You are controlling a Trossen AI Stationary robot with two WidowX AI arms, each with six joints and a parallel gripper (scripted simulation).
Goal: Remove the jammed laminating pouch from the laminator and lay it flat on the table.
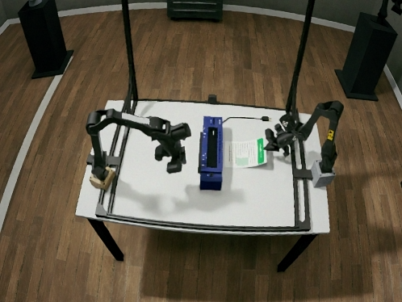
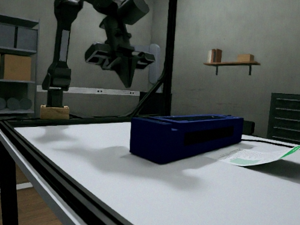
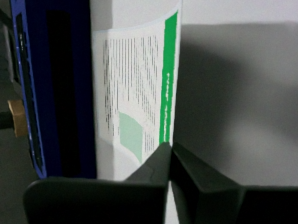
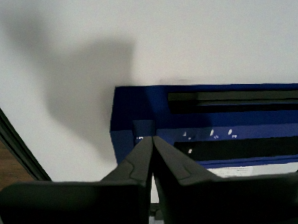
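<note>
Now: left hand 240 mm past the plug, 70 mm above it and 40 mm to the right of it.
</note>
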